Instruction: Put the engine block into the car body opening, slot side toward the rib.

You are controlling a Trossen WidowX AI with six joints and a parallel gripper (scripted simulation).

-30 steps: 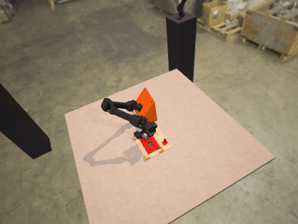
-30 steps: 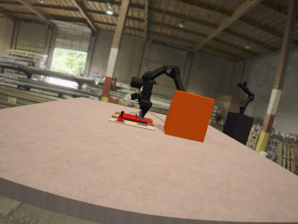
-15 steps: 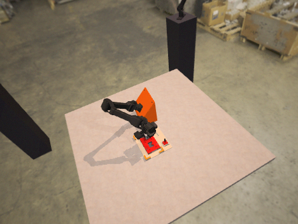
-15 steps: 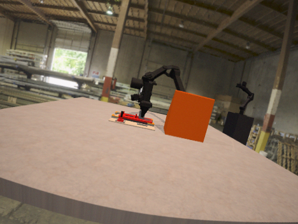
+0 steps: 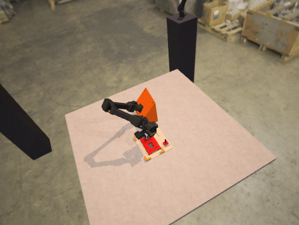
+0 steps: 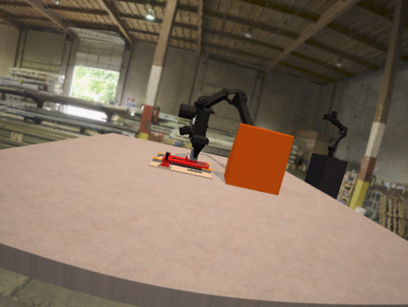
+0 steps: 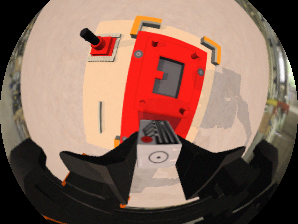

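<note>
The black peg is 11 cm ahead of my gripper tip, 10 cm to the left of it and 1 cm below it. Also, from my gripper tip: engine block: 1 cm to the right, 1 cm above.
</note>
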